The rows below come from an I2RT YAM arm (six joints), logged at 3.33 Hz.
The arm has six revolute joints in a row. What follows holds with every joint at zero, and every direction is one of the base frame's. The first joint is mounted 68 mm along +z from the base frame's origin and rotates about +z. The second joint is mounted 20 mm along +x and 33.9 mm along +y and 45.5 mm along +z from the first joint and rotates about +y. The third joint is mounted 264 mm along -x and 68.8 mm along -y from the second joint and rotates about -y. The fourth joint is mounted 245 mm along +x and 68.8 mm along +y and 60 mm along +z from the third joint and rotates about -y. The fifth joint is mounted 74 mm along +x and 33.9 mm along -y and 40.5 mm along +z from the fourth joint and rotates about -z. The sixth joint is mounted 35.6 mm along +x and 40.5 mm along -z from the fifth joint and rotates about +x. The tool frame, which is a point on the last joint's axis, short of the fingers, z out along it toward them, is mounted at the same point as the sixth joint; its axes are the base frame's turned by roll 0, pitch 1.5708 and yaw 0 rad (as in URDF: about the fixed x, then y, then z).
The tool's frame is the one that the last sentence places.
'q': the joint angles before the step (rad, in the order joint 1, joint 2, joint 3, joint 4, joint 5, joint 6). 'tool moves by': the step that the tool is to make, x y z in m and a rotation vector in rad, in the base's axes. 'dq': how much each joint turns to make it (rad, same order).
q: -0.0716 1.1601 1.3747 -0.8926 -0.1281 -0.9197
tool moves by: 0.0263 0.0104 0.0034 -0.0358 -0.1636 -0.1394
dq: 0.0761 0.0356 -0.0310 0.2351 0.1954 0.0951
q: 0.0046 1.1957 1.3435 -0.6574 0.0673 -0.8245
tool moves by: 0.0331 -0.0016 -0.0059 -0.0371 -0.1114 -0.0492
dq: 0.0016 0.0783 -0.0220 0.2127 0.0621 -0.0117
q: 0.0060 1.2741 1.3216 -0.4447 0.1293 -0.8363
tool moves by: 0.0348 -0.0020 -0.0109 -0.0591 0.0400 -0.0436
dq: 0.0001 0.1271 0.0641 0.0284 0.0637 -0.0367
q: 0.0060 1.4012 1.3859 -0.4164 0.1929 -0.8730
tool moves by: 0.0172 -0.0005 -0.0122 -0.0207 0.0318 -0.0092
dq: 0.0000 0.0623 0.0150 0.0183 0.0171 -0.0148
